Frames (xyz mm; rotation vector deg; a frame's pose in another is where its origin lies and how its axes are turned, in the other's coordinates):
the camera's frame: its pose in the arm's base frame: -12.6 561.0 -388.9 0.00 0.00 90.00
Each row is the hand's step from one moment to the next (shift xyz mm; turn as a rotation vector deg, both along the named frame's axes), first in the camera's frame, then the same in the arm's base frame.
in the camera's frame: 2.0 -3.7 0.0 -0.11 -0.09 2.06
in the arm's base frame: 3.7 2.0 0.0 0.09 -0.11 2.06
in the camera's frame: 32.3 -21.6 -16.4 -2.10 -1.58 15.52
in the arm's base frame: 21.6 32.3 -16.4 1.58 -2.10 15.52
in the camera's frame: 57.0 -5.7 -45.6 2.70 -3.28 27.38
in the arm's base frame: 5.7 57.0 -45.6 3.28 2.70 27.38
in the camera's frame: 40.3 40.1 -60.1 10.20 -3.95 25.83
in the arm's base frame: -40.1 40.3 -60.1 3.95 10.20 25.83
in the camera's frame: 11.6 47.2 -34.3 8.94 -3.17 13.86
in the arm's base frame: -47.2 11.6 -34.3 3.17 8.94 13.86
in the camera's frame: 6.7 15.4 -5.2 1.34 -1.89 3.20
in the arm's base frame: -15.4 6.7 -5.2 1.89 1.34 3.20
